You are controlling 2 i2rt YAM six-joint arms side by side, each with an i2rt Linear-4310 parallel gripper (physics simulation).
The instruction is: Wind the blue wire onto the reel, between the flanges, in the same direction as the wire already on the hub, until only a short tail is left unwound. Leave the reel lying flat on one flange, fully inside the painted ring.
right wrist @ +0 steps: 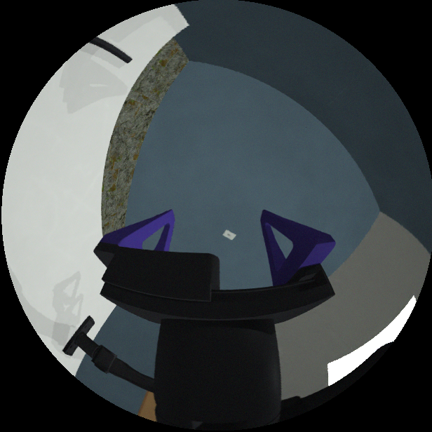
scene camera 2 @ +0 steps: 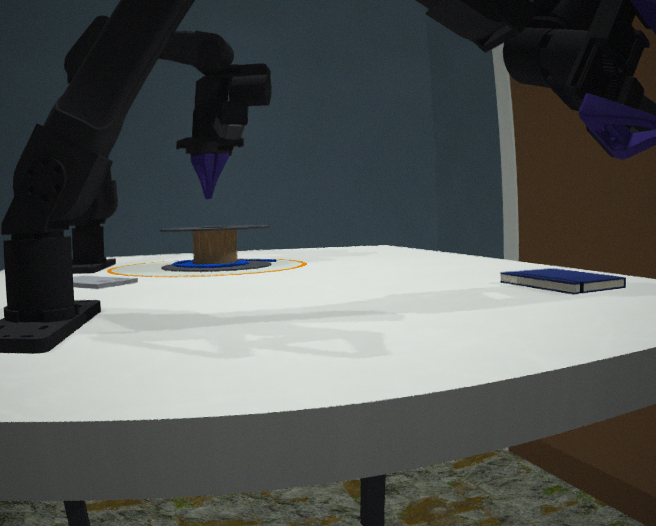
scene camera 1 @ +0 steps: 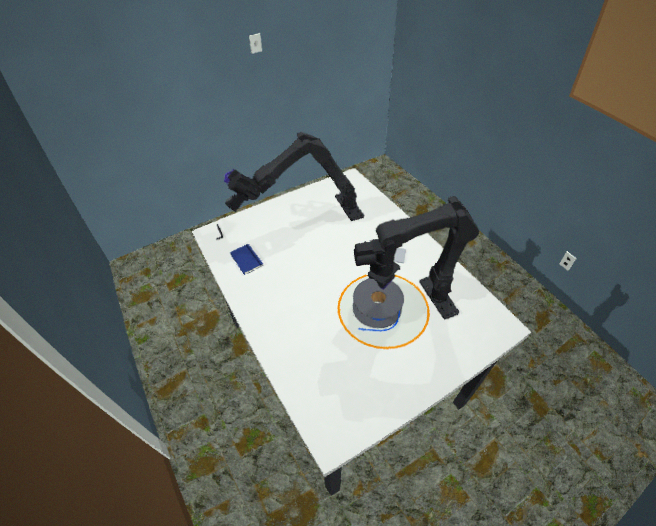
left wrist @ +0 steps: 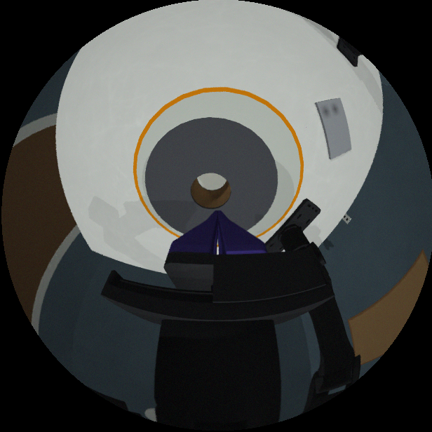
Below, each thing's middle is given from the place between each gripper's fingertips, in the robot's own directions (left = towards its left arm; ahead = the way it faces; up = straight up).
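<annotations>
The flat grey block (left wrist: 331,112) is 190 mm to the right of my left hand, 200 mm behind it and 110 mm below it. As for the reel (scene camera 2: 215,244), my left gripper is 80 mm above it and 10 mm short of it.
The reel, counted from my right hand, is 780 mm to the left, 230 mm behind and 150 mm below. My right gripper is 600 mm to the right of the flat grey block, and it is also 440 mm past the block and 180 mm above it.
</annotations>
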